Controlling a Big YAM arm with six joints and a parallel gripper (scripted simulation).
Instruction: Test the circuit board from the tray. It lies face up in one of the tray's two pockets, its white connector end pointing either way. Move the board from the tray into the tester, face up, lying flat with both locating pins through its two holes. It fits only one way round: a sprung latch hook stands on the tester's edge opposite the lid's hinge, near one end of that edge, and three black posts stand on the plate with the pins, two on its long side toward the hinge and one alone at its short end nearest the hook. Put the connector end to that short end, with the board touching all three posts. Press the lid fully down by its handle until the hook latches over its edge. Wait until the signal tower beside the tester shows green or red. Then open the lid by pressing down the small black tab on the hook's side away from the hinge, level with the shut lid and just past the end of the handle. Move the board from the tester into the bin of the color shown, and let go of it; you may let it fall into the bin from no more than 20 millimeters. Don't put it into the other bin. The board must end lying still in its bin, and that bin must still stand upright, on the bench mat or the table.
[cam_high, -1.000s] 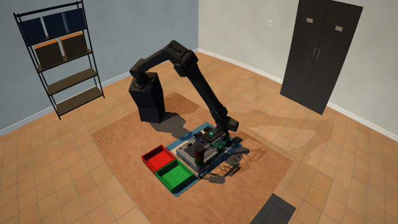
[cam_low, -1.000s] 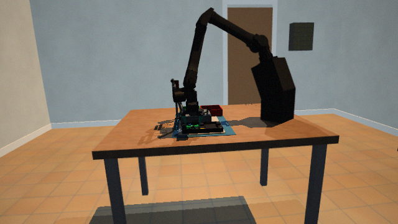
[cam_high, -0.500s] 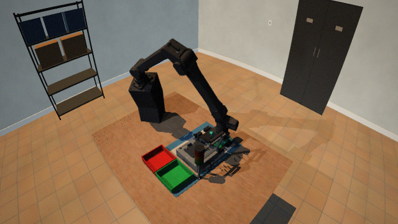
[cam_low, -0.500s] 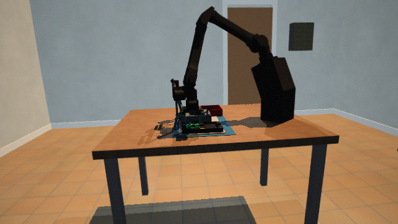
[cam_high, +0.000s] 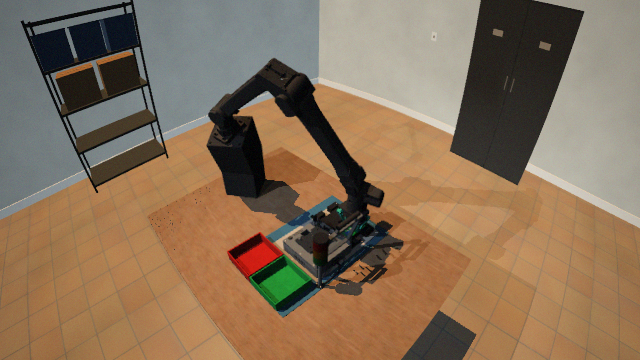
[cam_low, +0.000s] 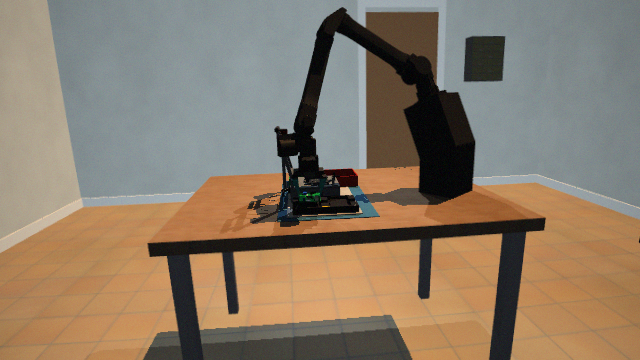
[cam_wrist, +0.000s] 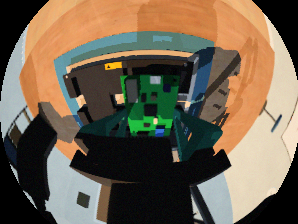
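Now: the tester lid 40 mm ahead of my hand, 180 mm to the right of it and 130 mm above it. Round my hand: green bin 90 mm behind, 350 mm to the right, 30 mm below; green circuit board right at my hand; red bin 230 mm behind, 310 mm to the right, 30 mm below.
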